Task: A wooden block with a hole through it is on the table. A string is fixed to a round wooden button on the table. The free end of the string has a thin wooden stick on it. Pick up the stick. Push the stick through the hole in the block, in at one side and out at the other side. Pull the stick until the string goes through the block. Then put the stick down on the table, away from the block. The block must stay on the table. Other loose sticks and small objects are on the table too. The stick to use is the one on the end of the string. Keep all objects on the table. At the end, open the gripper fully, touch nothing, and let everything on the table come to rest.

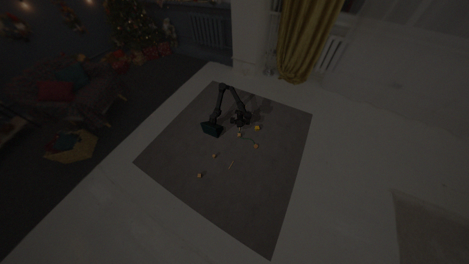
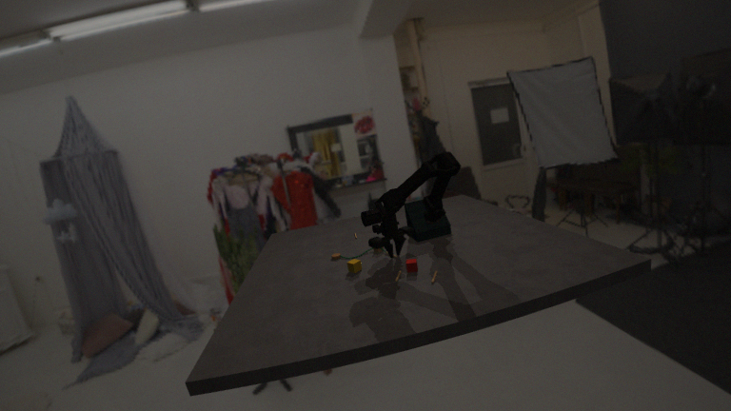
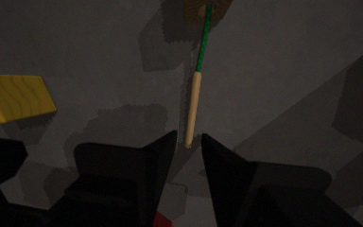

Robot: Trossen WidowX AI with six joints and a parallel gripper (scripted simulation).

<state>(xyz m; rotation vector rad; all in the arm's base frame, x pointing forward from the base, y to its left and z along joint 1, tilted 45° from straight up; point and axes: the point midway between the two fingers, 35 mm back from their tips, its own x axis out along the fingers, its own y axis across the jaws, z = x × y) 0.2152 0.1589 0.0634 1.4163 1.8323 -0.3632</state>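
My gripper tip is now 4 cm to the left of the thin wooden stick and 2 cm short of it. Round my gripper tip: red cube 15 cm to the left, 3 cm behind, 2 cm above; wooden block 11 cm to the right, 5 cm ahead, 1 cm above; yellow cube 17 cm ahead, 4 cm to the left, 2 cm above.
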